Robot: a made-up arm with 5 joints.
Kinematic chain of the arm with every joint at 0, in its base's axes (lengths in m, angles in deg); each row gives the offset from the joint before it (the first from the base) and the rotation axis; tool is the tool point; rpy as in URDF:
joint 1: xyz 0 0 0.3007 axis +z
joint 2: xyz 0 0 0 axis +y
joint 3: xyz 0.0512 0 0.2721 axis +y
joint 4: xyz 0.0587 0 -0.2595 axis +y
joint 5: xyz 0.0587 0 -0.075 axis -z
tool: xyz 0 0 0 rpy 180 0 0
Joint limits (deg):
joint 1: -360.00..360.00
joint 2: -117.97..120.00
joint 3: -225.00..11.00
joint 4: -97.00..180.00
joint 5: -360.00..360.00
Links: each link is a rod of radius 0.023 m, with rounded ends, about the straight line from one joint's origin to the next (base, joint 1, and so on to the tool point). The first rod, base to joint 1, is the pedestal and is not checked.
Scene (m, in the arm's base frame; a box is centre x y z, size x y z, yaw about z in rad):
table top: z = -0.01
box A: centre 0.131 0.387 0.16 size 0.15 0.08 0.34 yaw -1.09
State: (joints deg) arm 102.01 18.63 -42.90 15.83 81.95
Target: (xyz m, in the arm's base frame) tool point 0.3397 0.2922 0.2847
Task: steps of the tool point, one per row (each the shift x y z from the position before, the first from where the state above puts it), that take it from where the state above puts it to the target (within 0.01 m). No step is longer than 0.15 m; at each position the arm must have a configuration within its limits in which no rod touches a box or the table.
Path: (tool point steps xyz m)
1: 0.0105 0.0662 0.0757
2: 0.0200 0.0430 0.0912
3: 0.0256 0.0155 0.0992
4: 0.1092 -0.0021 -0.0646
5: 0.1032 -0.0357 -0.0636
6: 0.0864 -0.0651 -0.0607
7: 0.0607 -0.0863 -0.0567

